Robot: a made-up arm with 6 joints.
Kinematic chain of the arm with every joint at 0, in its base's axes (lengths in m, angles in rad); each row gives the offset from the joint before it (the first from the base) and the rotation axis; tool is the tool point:
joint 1: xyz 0 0 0.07 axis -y
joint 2: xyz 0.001 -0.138 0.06 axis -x
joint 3: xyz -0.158 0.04 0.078 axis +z
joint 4: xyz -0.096 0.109 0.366 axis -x
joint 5: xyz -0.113 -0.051 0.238 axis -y
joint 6: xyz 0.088 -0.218 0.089 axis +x
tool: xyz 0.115 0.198 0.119
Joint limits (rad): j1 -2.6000..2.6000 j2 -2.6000..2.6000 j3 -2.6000..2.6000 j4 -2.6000..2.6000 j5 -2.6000..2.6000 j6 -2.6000..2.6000
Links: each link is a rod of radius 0.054 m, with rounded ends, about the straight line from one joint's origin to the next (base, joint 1, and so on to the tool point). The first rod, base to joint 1, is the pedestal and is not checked.
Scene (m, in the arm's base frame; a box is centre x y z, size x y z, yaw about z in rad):
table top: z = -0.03
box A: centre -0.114 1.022 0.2 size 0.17 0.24 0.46 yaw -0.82
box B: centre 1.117 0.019 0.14 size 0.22 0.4 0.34 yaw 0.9
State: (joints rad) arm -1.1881 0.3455 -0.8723 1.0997 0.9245 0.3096
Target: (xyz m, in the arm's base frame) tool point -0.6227 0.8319 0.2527
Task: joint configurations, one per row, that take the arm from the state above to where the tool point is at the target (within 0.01 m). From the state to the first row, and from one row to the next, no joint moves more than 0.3 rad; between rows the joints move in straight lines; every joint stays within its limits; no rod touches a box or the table.
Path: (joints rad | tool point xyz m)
1: -1.1240 0.4950 -0.6125 1.0800 0.9971 0.4183 | 0.3719 0.8462 0.3808
2: -1.0598 0.6445 -0.3527 1.0602 1.0696 0.5270 | 0.1478 0.8959 0.5230
3: -0.9957 0.7940 -0.0930 1.0405 1.1422 0.6358 | -0.0494 0.8840 0.6449
4: -0.9316 0.9435 0.1668 1.0207 1.2147 0.7445 | -0.1947 0.8371 0.7436
5: -0.8675 1.0930 0.4266 1.0010 1.2873 0.8532 | -0.2773 0.7863 0.8154
6: -0.9312 1.2231 0.2069 1.0235 1.2525 0.8765 | -0.3949 0.8555 0.6296
7: -0.9950 1.3532 -0.0128 1.0460 1.2177 0.8999 | -0.5134 0.8691 0.4382
8: -1.0587 1.4833 -0.2325 1.0685 1.1829 0.9232 | -0.6227 0.8319 0.2527

